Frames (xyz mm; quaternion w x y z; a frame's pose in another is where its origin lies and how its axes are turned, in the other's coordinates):
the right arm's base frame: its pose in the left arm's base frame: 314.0 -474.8 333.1 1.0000 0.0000 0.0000 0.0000
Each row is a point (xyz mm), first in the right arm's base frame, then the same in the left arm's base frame.
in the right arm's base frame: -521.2 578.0 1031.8
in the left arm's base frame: -207.2 103.2 1364.9
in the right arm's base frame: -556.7 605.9 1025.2
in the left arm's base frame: -242.7 131.1 1358.3
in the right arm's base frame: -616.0 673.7 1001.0
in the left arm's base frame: -302.0 198.9 1334.1
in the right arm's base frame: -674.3 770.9 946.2
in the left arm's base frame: -360.3 296.1 1279.3
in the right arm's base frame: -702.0 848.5 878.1
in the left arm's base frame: -388.0 373.7 1211.2
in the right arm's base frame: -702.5 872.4 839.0
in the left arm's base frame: -388.5 397.6 1172.1
